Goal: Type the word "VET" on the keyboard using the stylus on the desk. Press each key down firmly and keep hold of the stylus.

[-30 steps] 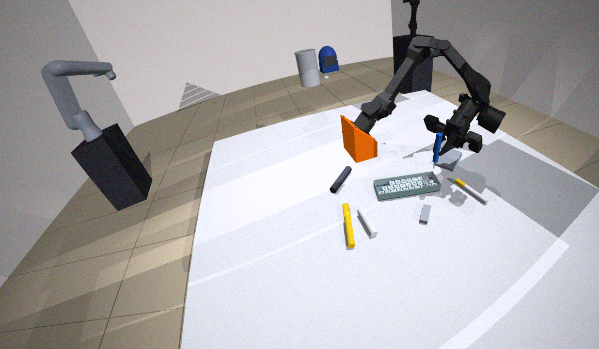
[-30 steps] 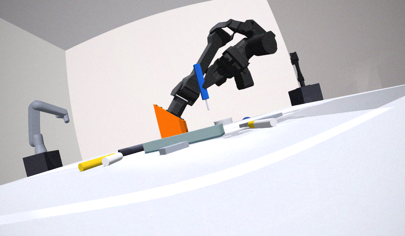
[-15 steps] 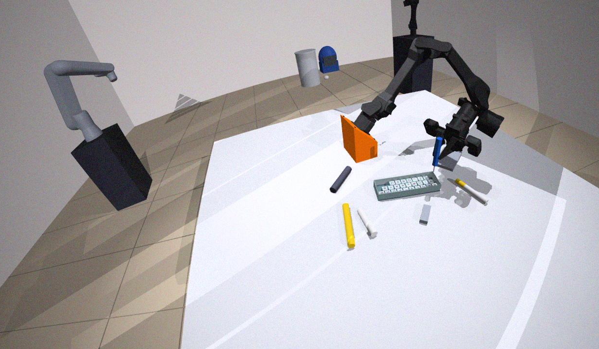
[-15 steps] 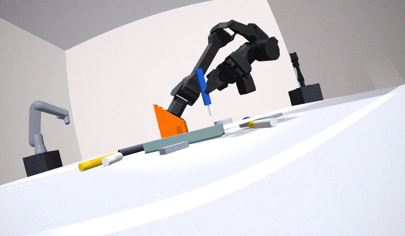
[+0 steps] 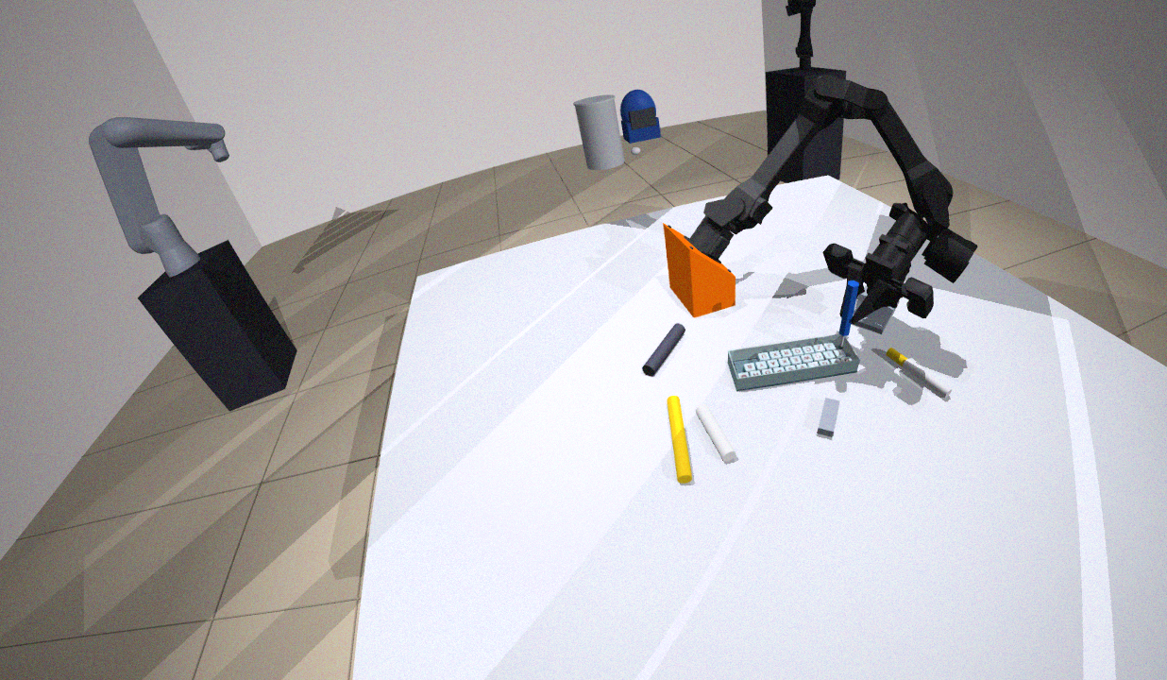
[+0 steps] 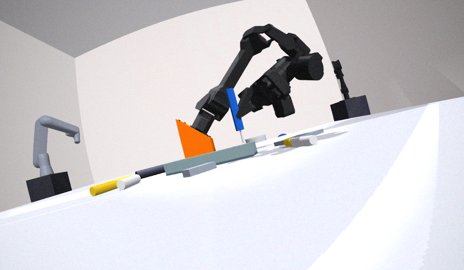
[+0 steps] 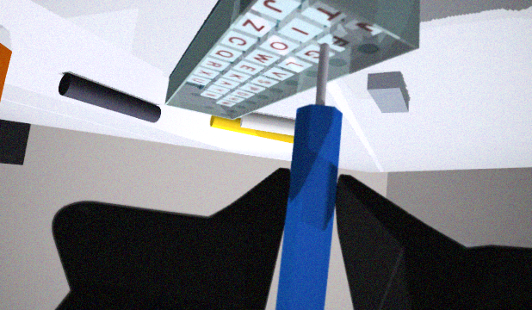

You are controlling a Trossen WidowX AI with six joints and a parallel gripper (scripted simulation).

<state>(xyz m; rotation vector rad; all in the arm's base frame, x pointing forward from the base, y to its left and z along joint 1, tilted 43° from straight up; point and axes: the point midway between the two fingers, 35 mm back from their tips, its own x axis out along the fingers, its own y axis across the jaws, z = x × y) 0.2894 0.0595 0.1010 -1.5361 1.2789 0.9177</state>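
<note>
My gripper tip is 70 mm above the T key. From my gripper tip the other things lie so: stylus tip (50 mm below); then blue stylus (10 mm below); then V key (70 mm to the right, 70 mm below, 10 mm behind).
</note>
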